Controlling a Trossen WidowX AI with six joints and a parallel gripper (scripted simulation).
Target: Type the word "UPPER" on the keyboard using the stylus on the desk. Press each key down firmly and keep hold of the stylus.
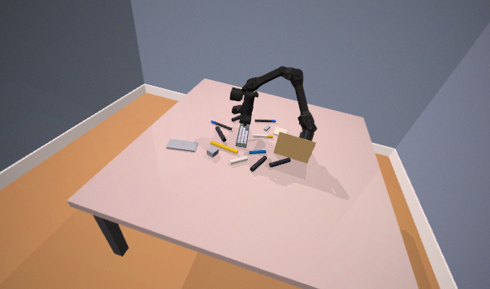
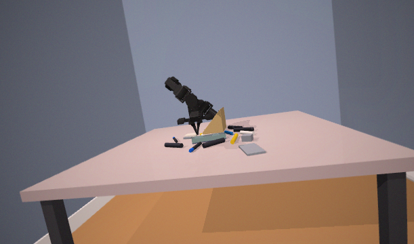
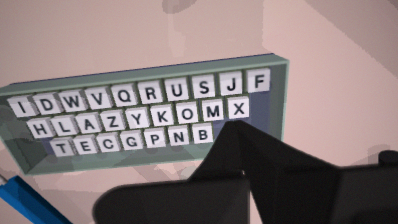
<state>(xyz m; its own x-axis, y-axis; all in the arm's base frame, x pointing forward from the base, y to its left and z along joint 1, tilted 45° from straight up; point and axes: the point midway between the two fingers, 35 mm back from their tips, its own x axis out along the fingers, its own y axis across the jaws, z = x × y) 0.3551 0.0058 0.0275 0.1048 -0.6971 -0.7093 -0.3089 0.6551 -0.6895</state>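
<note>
Now: gripper tip 160 mm to the right of the stylus, 120 mm past it and 30 mm above it. From my gripper tip the other things lie so: yellow pen 200 mm to the left, 30 mm below, 20 mm ahead; white cylinder 250 mm to the left, 90 mm behind, 30 mm below; grey cube 270 mm to the left, 50 mm ahead, 30 mm below.
</note>
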